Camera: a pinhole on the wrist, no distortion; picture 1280 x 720 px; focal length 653.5 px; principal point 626.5 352.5 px. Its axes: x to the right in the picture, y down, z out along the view. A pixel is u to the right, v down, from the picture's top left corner.
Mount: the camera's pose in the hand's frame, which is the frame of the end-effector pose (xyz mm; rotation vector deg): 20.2 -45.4 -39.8 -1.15 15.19 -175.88
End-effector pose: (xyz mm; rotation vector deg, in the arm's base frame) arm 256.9 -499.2 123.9 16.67 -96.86 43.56
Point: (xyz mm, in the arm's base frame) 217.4 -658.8 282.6
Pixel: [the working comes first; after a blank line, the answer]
In the camera's frame: -99.3 82.4 173.6

253 663
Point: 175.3 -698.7 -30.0
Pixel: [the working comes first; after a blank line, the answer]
In the camera's frame: 185.9 -43.8 235.5

1142 231
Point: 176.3 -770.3 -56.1
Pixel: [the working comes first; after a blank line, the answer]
In the camera's frame: 228.5 -8.7 288.0

1145 333
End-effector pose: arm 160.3 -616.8 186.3 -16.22 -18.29 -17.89
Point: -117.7 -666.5 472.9
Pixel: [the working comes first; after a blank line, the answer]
In the camera's frame: 171.0 85.1 376.6

923 500
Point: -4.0 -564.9 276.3
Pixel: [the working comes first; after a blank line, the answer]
In the camera's frame: 150.5 -56.4 173.0

1195 139
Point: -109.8 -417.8 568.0
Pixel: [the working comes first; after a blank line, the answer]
In the camera's frame: 182.4 -149.7 501.9

864 158
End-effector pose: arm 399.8 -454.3 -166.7 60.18 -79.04 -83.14
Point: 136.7 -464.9 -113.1
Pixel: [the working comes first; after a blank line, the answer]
In the camera's frame: -66.8 -135.8 272.3

466 27
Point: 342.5 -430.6 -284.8
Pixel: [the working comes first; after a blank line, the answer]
In the camera's frame: 29.9 55.7 107.9

808 690
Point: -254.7 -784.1 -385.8
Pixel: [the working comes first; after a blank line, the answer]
In the camera's frame: -468.7 113.3 597.7

114 476
